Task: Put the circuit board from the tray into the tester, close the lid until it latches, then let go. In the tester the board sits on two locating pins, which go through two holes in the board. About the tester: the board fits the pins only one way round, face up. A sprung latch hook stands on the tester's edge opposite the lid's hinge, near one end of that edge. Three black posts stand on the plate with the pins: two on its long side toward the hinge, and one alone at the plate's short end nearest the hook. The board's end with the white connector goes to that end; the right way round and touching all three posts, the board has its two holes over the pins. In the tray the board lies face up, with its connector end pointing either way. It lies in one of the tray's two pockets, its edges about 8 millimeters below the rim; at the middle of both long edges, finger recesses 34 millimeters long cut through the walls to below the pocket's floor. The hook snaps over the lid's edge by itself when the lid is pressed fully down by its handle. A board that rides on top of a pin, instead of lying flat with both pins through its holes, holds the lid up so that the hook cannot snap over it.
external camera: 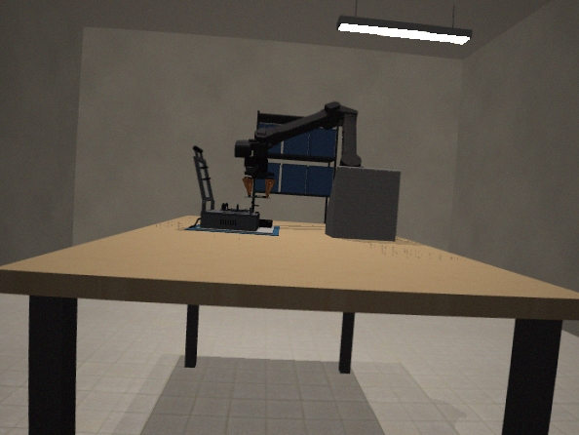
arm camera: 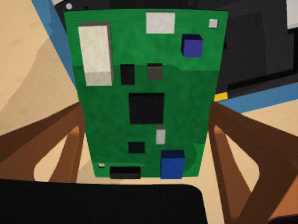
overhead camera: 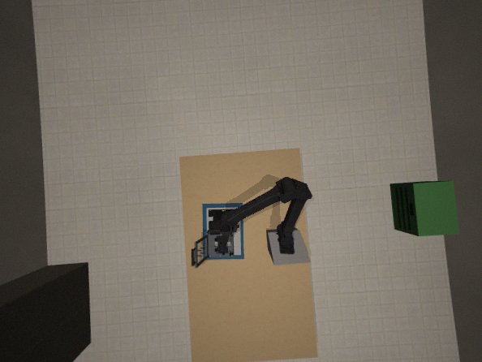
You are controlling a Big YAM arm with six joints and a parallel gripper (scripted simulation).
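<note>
The green circuit board lies right at my hand. Round my hand: black latch hook: 1 cm behind, 22 cm to the left, 3 cm below; then dark pin plate: 6 cm ahead, 18 cm to the left, 5 cm below; then tester lid: 18 cm ahead, 17 cm to the left, 6 cm above.
</note>
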